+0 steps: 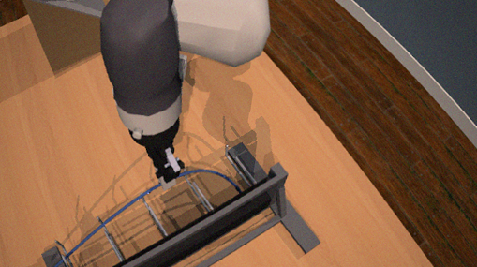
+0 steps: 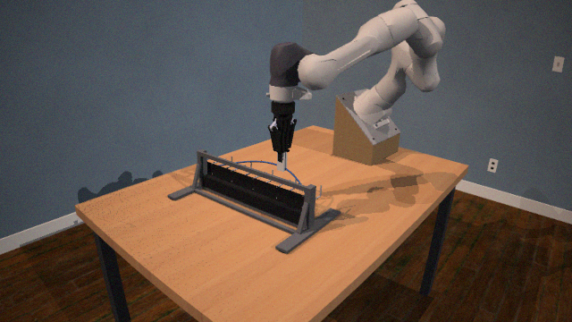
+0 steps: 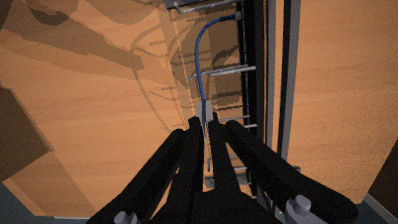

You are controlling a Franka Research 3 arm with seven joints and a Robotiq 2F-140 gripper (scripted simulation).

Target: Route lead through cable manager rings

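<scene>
My hand is 110 mm short of the rack, 30 mm to the left of it and 80 mm above it.
</scene>
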